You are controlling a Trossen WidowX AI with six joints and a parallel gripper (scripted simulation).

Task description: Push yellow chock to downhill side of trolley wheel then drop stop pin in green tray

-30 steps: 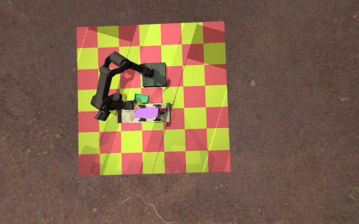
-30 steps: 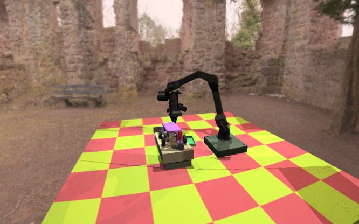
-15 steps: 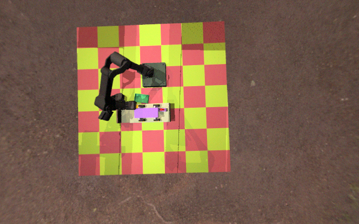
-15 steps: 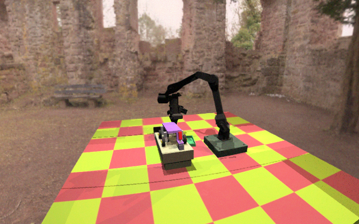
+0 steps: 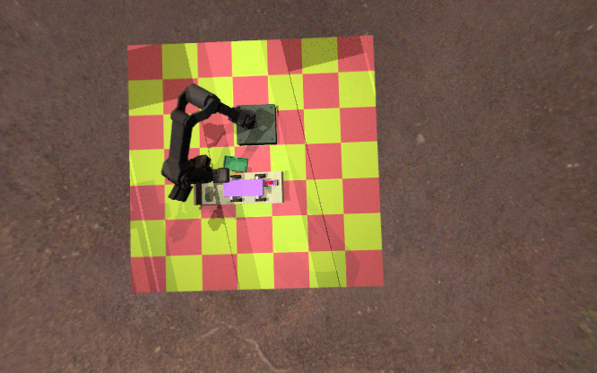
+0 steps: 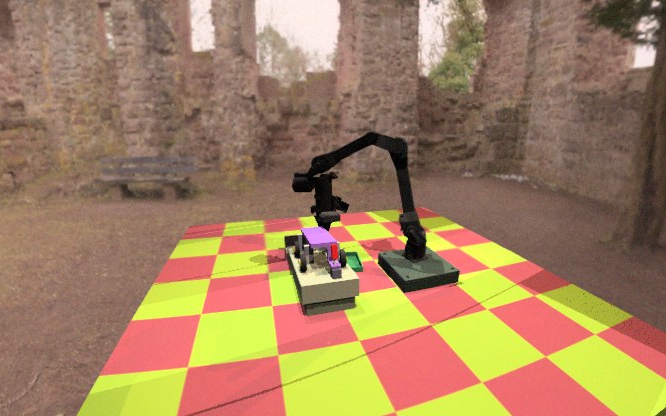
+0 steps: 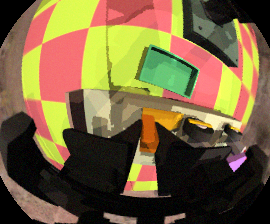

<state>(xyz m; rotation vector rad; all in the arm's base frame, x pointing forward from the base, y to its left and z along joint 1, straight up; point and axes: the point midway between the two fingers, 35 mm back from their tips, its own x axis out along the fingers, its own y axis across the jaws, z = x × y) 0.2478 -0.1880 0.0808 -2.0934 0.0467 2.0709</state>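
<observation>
The red-headed stop pin is 250 mm to the left of my gripper tip, 80 mm ahead of it and 40 mm above it. Round my gripper tip: trolley 130 mm to the left, 80 mm ahead, 20 mm above; then green tray 100 mm below, 60 mm to the left, 60 mm behind; then yellow chock 20 mm to the left, 10 mm below.
</observation>
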